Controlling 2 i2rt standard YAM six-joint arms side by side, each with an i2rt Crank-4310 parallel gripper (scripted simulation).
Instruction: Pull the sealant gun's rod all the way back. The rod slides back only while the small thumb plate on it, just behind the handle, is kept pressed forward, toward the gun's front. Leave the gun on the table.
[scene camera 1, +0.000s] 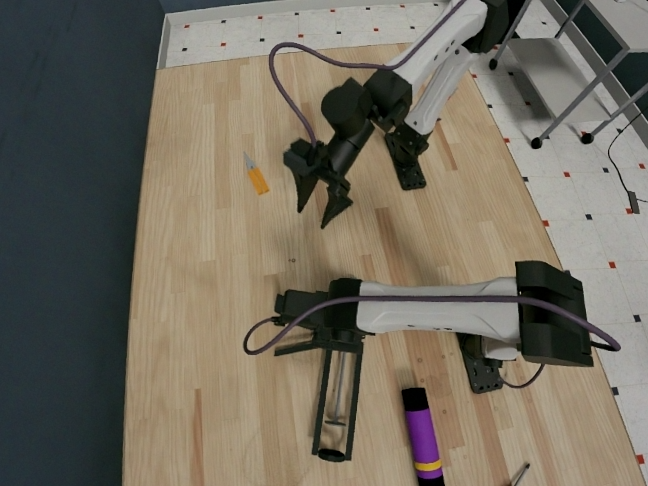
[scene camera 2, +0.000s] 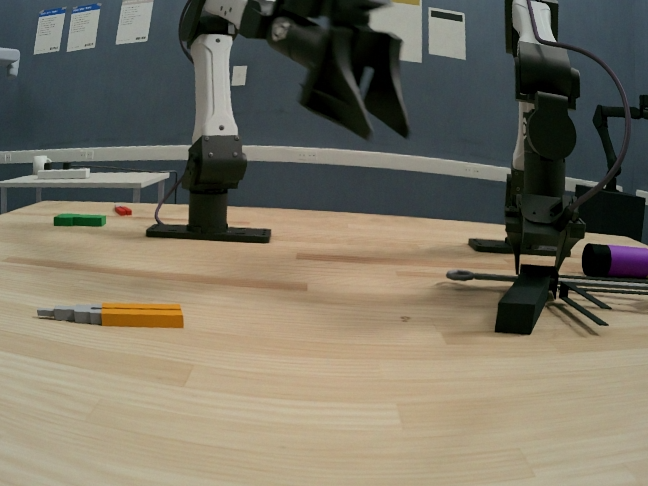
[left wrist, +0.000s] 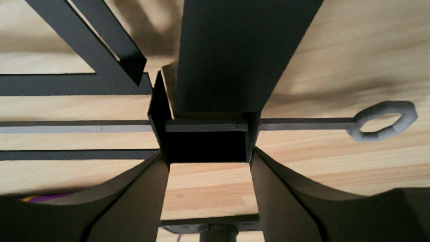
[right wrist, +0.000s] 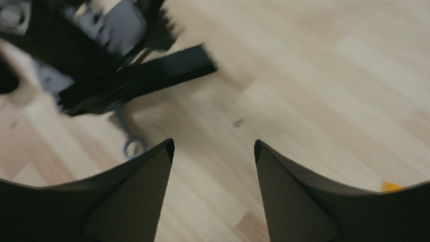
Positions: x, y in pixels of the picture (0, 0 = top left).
Scene:
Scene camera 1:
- left gripper: 358, 331
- right gripper: 310, 221
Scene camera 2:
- left gripper: 536, 275
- right gripper: 392, 137
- orange-handled knife: 108, 314
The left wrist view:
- left gripper: 209, 148
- black sealant gun: 227, 63
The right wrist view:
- left gripper: 95, 96
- right gripper: 214, 142

